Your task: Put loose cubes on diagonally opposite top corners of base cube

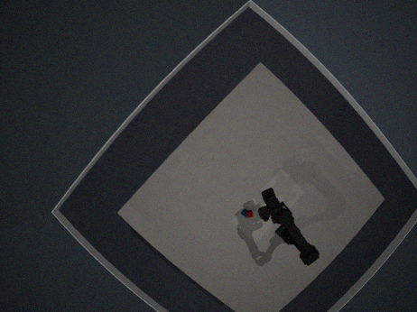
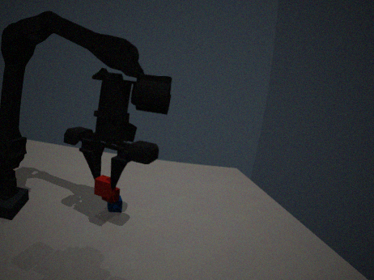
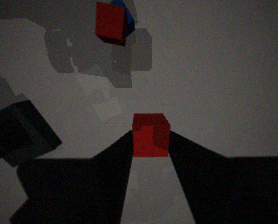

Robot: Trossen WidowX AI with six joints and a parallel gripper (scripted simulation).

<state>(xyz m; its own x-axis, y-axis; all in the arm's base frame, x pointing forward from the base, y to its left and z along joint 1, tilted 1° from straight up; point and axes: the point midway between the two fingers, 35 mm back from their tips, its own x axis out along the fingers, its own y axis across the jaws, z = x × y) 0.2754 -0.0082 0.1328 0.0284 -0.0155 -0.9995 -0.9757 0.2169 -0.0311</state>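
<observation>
Now: the blue cube 1 cm behind my gripper tip, 14 cm to the left of it and 11 cm below it.
</observation>
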